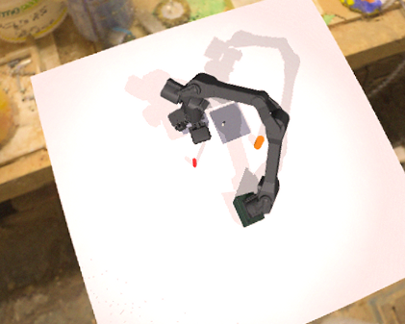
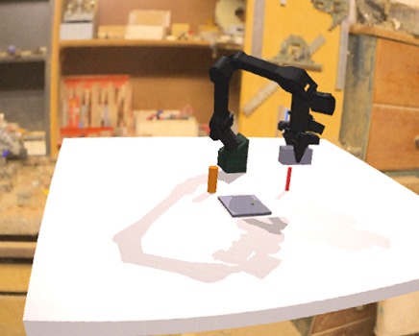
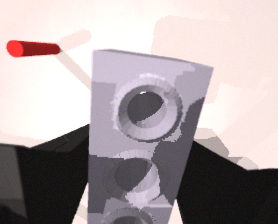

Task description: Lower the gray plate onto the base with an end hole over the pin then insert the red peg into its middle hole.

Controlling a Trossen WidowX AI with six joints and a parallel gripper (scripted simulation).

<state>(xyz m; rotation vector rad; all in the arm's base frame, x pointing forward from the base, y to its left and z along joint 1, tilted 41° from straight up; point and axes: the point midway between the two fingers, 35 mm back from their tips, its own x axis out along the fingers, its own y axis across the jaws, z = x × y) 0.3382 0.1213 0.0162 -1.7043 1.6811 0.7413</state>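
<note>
Now: gripper tip 14 cm to the left of the gray base, 13 cm above it and 1 cm short of it. The rest, counted from my gripper tip: red peg: 11 cm behind, 10 cm below, 4 cm to the left; orange cylinder: 21 cm to the right, 12 cm behind, 10 cm below; gray plate: 3 cm above.
</note>
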